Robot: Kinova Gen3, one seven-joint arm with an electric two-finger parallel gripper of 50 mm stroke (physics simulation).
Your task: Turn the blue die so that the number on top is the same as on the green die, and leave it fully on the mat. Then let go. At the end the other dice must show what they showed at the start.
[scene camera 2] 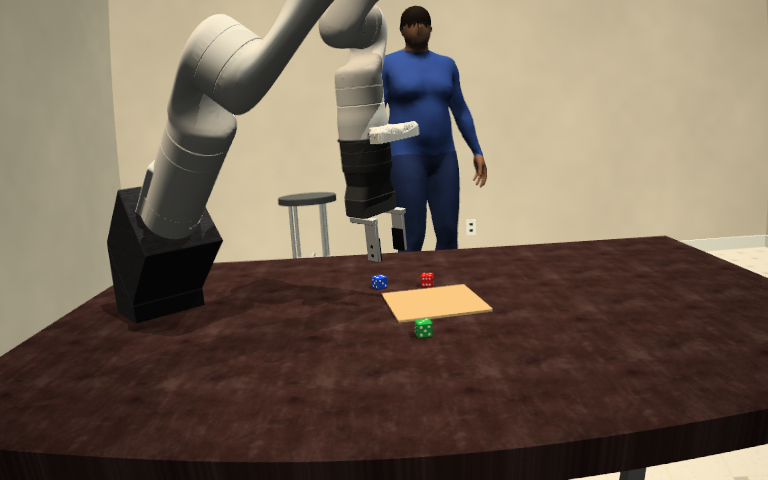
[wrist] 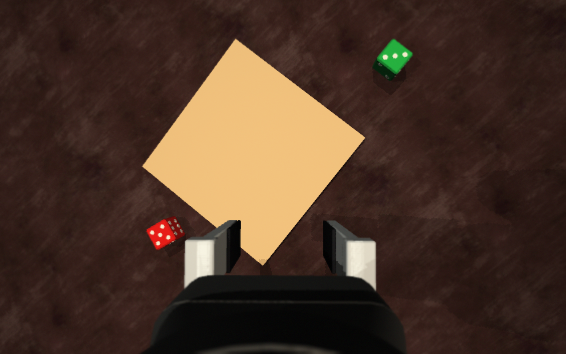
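Pixels of known places: gripper, fingertip midpoint: (scene camera 2: 387, 254) (wrist: 281, 238); arm's base, origin of the base link: (scene camera 2: 170, 215).
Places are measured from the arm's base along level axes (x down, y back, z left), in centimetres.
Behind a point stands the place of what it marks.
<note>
The blue die (scene camera 2: 379, 281) @[x 15.2, y -31.5, z 10.1 cm] sits on the table just off the mat's back left corner; its top is too small to read in the scene view, and it does not show in the wrist view. The green die (scene camera 2: 423, 328) @[x 15.3, y -35.4, z -14.2 cm] (wrist: 395, 56) @[x 14.7, y -35.5, z -13.2 cm] stands off the mat's front edge with three on top. The red die (scene camera 2: 427, 279) @[x 15.3, y -39.5, z 9.2 cm] (wrist: 160, 234) @[x 14.7, y -39.6, z 10.2 cm] stands behind the mat with five on top. The tan mat (scene camera 2: 436, 302) @[x 16.3, y -39.3, z -0.8 cm] (wrist: 250, 140) @[x 16.3, y -39.8, z -0.7 cm] lies flat and bare. My gripper (scene camera 2: 387, 254) @[x 8.9, y -32.5, z 1.8 cm] (wrist: 281, 238) @[x 8.9, y -32.5, z 1.8 cm] is open and empty, pointing down above the blue die's area, clear of the table.
The dark wooden table (scene camera 2: 283, 384) @[x 16.7, y -18.1, z -25.1 cm] carries the dice and mat. The black robot base (scene camera 2: 169, 277) @[x 9.5, y 1.3, z -0.3 cm] stands at its left. A stool (scene camera 2: 306, 199) and a person in blue (scene camera 2: 421, 101) are behind the table.
</note>
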